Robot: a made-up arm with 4 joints.
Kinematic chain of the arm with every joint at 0, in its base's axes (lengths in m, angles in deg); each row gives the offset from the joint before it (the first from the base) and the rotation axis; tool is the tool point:
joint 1: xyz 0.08 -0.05 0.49 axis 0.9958 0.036 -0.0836
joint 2: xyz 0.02 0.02 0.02 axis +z
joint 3: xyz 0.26 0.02 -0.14 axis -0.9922 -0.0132 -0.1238
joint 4: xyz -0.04 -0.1 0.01 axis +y
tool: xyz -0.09 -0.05 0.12
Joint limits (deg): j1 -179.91..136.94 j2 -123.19..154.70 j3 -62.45..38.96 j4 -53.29..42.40
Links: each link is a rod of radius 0.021 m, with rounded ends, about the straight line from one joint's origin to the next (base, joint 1, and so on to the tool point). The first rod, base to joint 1, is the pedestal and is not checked.
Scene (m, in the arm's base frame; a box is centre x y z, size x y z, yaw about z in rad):
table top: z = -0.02
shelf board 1: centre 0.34 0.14 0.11 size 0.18 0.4 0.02 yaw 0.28
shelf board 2: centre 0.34 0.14 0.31 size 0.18 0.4 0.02 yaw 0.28
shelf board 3: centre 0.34 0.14 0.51 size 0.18 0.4 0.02 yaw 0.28
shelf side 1: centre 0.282 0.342 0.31 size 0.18 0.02 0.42 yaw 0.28
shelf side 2: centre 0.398 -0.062 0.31 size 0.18 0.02 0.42 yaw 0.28
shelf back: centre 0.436 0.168 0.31 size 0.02 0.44 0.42 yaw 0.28
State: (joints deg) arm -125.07 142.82 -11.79 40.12
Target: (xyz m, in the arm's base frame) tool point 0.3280 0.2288 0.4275
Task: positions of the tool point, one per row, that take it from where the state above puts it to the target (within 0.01 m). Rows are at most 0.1 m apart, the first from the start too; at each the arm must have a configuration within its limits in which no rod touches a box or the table.
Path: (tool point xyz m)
1: 0.0211 -0.1525 0.2261
2: 0.0356 -0.0823 0.2137
3: 0.0511 -0.0138 0.2196
4: 0.0675 0.0484 0.2421
5: 0.0846 0.1002 0.2782
6: 0.1020 0.1391 0.3239
7: 0.1196 0.1636 0.3750
8: 0.1368 0.1738 0.4275
9: 0.2015 0.2049 0.4324
10: 0.2687 0.2212 0.4333
11: 0.3280 0.2288 0.4275

